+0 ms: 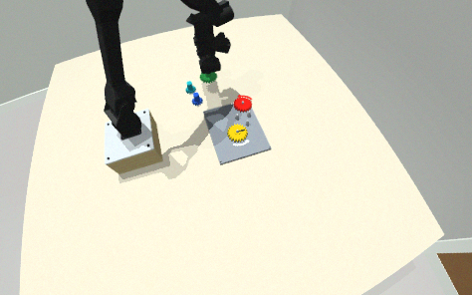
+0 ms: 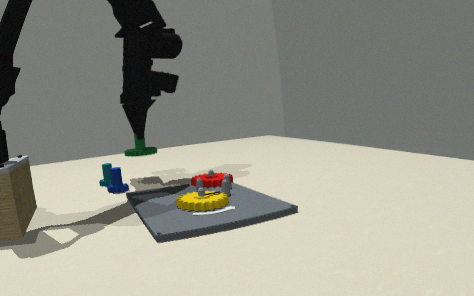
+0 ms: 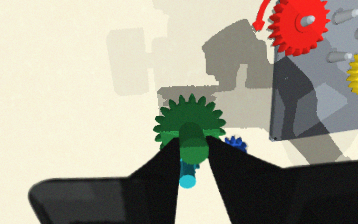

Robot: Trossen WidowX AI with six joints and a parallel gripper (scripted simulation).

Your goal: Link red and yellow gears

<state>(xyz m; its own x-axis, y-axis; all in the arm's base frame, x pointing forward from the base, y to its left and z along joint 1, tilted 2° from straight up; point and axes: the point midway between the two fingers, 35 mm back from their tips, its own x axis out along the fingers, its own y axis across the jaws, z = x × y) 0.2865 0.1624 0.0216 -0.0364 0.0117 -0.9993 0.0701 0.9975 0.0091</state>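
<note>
My gripper tip is 30 mm short of the grey board, 220 mm to the left of it and 70 mm above it. From my gripper tip the other things lie so: green gear (10 mm below); then teal gear (70 mm behind, 10 mm to the left, 60 mm below); then blue gear (60 mm behind, 60 mm to the right, 60 mm below).
</note>
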